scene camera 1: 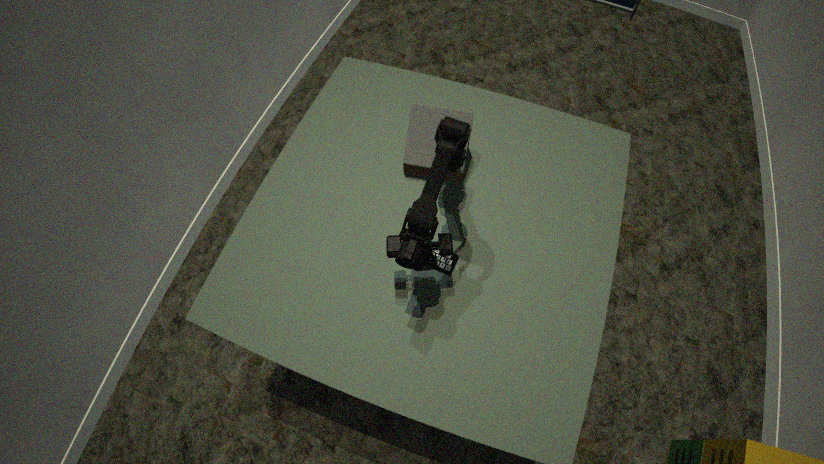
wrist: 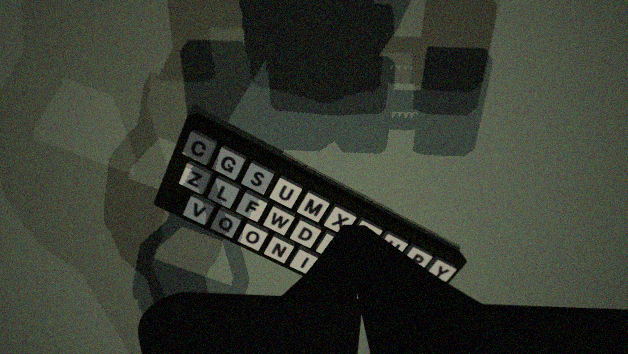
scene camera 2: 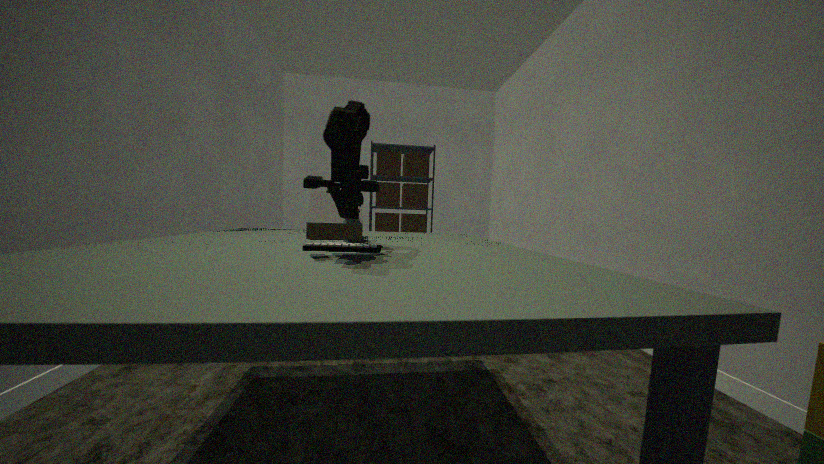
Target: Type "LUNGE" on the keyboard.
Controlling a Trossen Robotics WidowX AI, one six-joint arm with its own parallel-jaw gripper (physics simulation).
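Frame: origin at the arm's base, x up, y right, z ahead, level; millimetres.
Seen in the pictures: gripper, fingertip midpoint: (wrist: pixel 352 236) (scene camera 2: pixel 342 217); arm's base, origin of the base link: (scene camera 2: pixel 350 213).
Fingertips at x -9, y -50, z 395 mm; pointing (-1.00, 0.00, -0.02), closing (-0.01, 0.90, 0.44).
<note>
Pixels of each thing's middle, then the offset from my fingertips to it. Level surfaces: height alone.
- black keyboard, body centre: (wrist: pixel 312 231) (scene camera 2: pixel 343 246) (scene camera 1: pixel 425 252) dx -87, dy +5, dz -52 mm
- G, body centre: (wrist: pixel 229 162) dx -80, dy -65, dz -30 mm
- U, body centre: (wrist: pixel 286 192) dx -80, dy -24, dz -31 mm
- N, body centre: (wrist: pixel 279 248) dx -80, dy -10, dz -72 mm
- E, body centre: (wrist: pixel 331 245) dx -80, dy +20, dz -52 mm
- pale green table, its level: dx -95 mm
The black keyboard (scene camera 1: pixel 444 262) (scene camera 2: pixel 341 248) (wrist: pixel 295 212) with white letter keys lies flat on the table, slanted in the wrist view. There, G (wrist: pixel 228 164) and U (wrist: pixel 285 193) show in the top row, L (wrist: pixel 223 193) in the middle row and N (wrist: pixel 279 249) in the bottom row. E (wrist: pixel 325 243) is mostly hidden behind the fingers. My gripper (scene camera 2: pixel 344 215) (wrist: pixel 352 236) is shut and empty, pointing down. In scene camera 2 its tips appear above the keyboard; in the wrist view they overlap the keys right of E and below X. The arm hides its tips in scene camera 1.
The arm's base stands by a pale block (scene camera 1: pixel 423 135) (scene camera 2: pixel 325 231) on the pale green table (scene camera 1: pixel 536 230) (scene camera 2: pixel 518 288), behind the keyboard. Dark shadows of the arm fall across the table and the keyboard's left keys. A shelf unit (scene camera 2: pixel 433 190) with brown boxes stands far back.
</note>
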